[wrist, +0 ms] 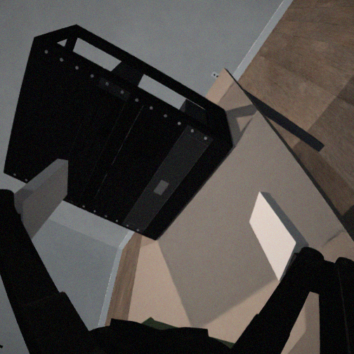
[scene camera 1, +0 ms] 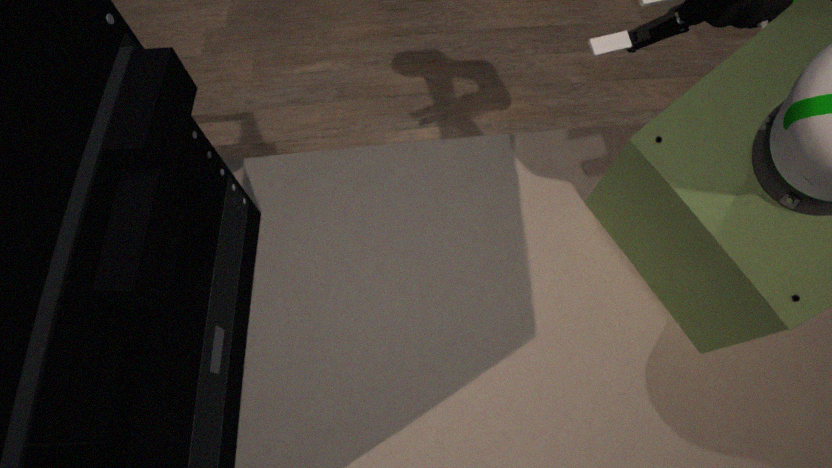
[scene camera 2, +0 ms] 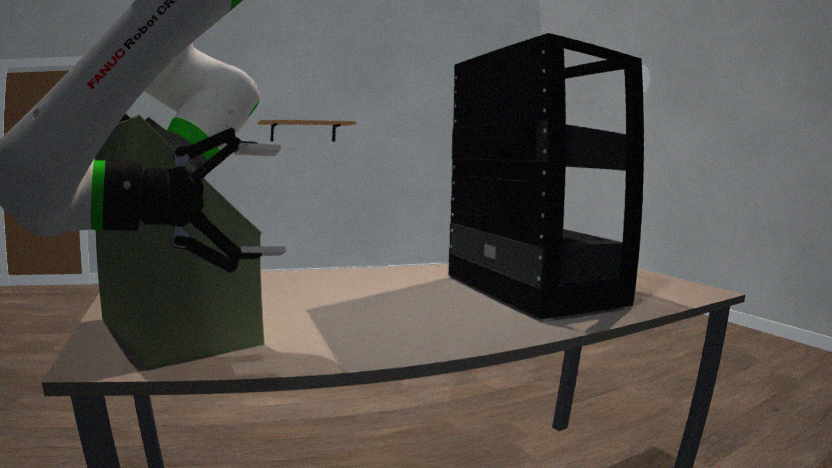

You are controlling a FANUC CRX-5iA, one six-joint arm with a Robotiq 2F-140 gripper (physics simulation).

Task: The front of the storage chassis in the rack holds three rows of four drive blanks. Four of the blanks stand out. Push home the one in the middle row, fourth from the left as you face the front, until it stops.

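Frame: origin at the arm's base, x up, y back, z right, level; metres.
Seen in the pictures: gripper, between the fingertips: (scene camera 1: 612, 24) (scene camera 2: 279, 199).
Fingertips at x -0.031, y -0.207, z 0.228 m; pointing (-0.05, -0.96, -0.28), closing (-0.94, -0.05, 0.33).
Note:
A point is followed by its place in that frame.
The black rack (scene camera 1: 251, 256) @(x -0.270, y -0.753, z -0.033 m) (scene camera 2: 553, 192) @(x -0.021, y -0.765, z 0.053 m) (wrist: 227, 127) stands upright on the table. Its front is very dark in all views; the storage chassis, its rows and the four blanks that stand out cannot be told apart. Faint lines cross the front in the second scene view and the wrist view. My gripper (scene camera 2: 272, 200) @(x -0.031, y -0.207, z 0.228 m) (wrist: 163, 192) is open and empty, with its pale fingertips wide apart. In the second scene view it points toward the rack, well apart from its front. In the first scene view parts of its fingers show at the top right.
A dark grey panel (scene camera 1: 204, 401) @(x -0.161, y -0.744, z -0.265 m) (scene camera 2: 517, 257) @(x -0.175, y -0.750, z -0.063 m) (wrist: 180, 160) with a light label sits low in the rack. The green pedestal (scene camera 1: 698, 250) @(x -0.141, y -0.095, z -0.069 m) (scene camera 2: 186, 302) @(x -0.198, y -0.050, z 0.161 m) carries the arm on the table (scene camera 1: 581, 349) @(x -0.297, y -0.222, z -0.177 m) (scene camera 2: 290, 343) @(x -0.297, y -0.233, z 0.077 m) (wrist: 215, 200). A wooden wall shelf (scene camera 2: 306, 122) hangs behind.

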